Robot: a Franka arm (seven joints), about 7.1 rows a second.
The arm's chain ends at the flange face. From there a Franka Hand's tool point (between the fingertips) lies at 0.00 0.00 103.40 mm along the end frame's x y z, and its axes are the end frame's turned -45 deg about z.
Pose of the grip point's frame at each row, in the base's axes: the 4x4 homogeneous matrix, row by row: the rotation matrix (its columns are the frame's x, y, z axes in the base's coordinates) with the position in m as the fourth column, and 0 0 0 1 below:
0.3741 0.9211 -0.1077 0.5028; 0.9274 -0.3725 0.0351 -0.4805; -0.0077 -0.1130 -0.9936 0.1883; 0 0 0 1
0.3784 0.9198 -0.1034 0.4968; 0.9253 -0.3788 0.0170 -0.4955; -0.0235 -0.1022 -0.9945 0.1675; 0 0 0 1
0.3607 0.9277 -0.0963 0.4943; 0.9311 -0.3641 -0.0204 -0.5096; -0.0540 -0.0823 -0.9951 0.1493; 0 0 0 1
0.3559 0.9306 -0.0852 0.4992; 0.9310 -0.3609 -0.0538 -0.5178; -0.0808 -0.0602 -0.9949 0.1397; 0 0 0 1
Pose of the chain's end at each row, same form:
0.9158 0.3868 -0.1077 0.5139; 0.3924 -0.9192 0.0351 -0.4841; -0.0853 -0.0745 -0.9936 0.2910; 0 0 0 1
0.9180 0.3828 -0.1034 0.5075; 0.3864 -0.9221 0.0170 -0.4973; -0.0889 -0.0556 -0.9945 0.2703; 0 0 0 1
0.9110 0.4009 -0.0963 0.5043; 0.4009 -0.9158 -0.0204 -0.5075; -0.0964 -0.0200 -0.9951 0.2522; 0 0 0 1
0.9097 0.4064 -0.0852 0.5080; 0.4031 -0.9135 -0.0538 -0.5122; -0.0997 0.0146 -0.9949 0.2426; 0 0 0 1

